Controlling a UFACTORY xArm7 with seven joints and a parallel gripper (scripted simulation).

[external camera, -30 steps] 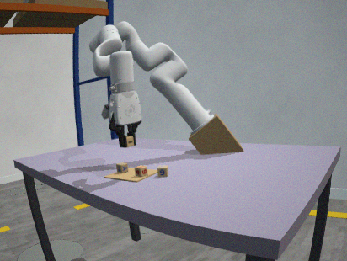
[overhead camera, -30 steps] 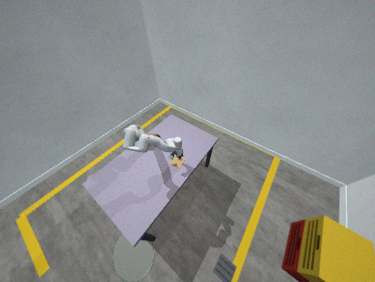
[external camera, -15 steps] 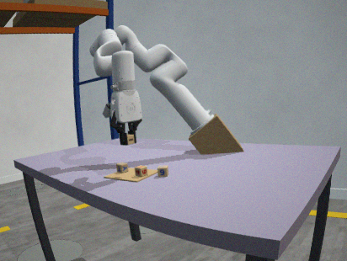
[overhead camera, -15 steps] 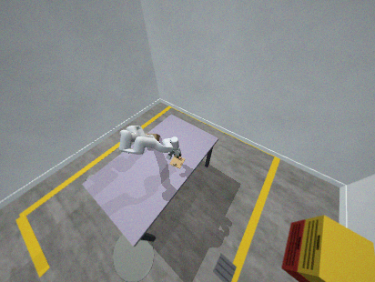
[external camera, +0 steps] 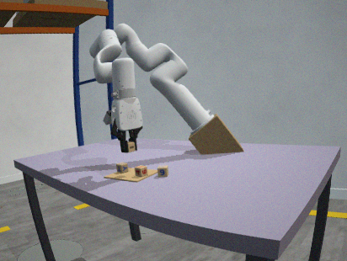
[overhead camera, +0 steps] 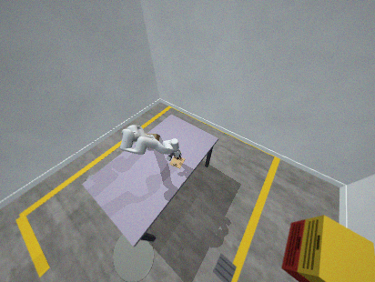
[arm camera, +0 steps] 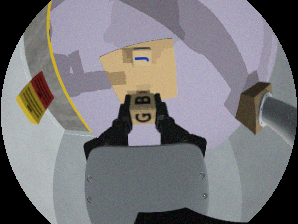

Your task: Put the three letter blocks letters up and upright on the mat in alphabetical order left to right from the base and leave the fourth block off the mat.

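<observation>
The tan mat is 10 cm below my hand.
</observation>
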